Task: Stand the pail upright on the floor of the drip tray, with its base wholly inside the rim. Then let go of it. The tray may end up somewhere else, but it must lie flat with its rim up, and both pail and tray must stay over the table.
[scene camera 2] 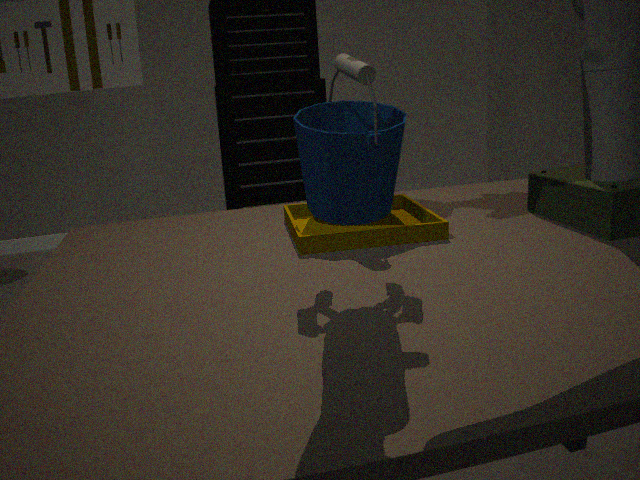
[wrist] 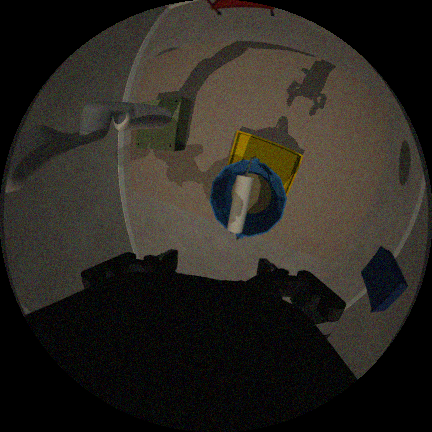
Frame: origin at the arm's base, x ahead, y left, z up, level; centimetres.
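Seen in the pictures: gripper, fingertip midpoint: (wrist: 216, 263); arm's base, origin of the base link: (scene camera 2: 614, 175) (wrist: 161, 117).
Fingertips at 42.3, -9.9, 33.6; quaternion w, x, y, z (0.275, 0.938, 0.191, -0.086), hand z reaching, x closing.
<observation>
Offsets run from my fingertips to a thing's top centre, as dx, dy, dz.
The blue pail (scene camera 2: 348, 170) (wrist: 218, 197) stands upright in the yellow drip tray @(-0.5, +2.8, -38.6) (scene camera 2: 372, 241) (wrist: 295, 172). Its base sits inside the rim as far as shows; the far side of the base is hidden in the scene view. The pail's wire handle stands up, with its white grip @(-1.2, +0.1, -12.0) (scene camera 2: 354, 68) (wrist: 240, 204) above the opening. The tray lies flat on the table, rim up. My gripper (wrist: 216, 263) is open and empty, its fingers wide apart, apart from the white grip in the wrist view. In the scene view the gripper's shadow shows, and the gripper itself does not.
The green robot base block (scene camera 2: 573, 206) (wrist: 156, 130) stands on the table, to the right in the scene view, with the grey arm (wrist: 100, 117) rising from it. A dark blue box (wrist: 382, 280) shows at the right of the wrist view. A black louvred cabinet (scene camera 2: 271, 108) stands behind the table.
</observation>
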